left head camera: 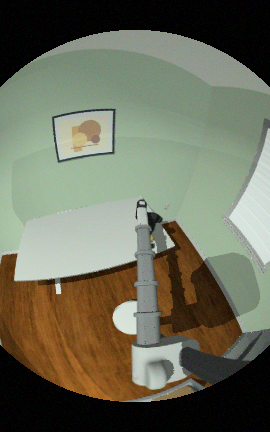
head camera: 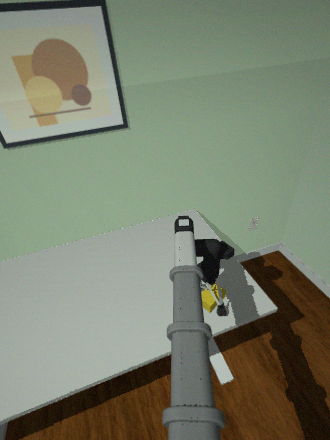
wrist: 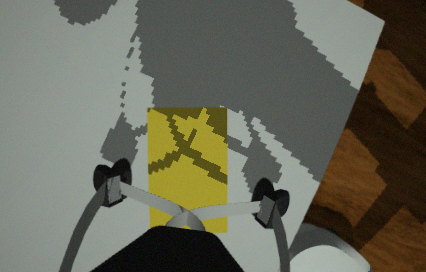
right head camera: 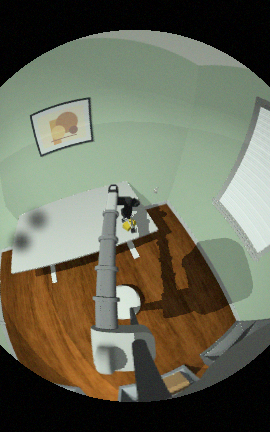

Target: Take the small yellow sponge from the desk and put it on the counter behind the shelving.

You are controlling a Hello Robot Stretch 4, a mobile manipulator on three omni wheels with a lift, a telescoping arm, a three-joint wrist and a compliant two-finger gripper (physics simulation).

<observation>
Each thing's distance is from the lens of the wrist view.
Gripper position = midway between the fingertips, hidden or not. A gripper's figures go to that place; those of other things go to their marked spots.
gripper (wrist: 192, 184): 0.25 m
small yellow sponge (wrist: 187, 147): 0.21 m
white desk (wrist: 83, 83): 0.28 m
The marked spots on the white desk and the small yellow sponge are 0.13 m apart.
</observation>
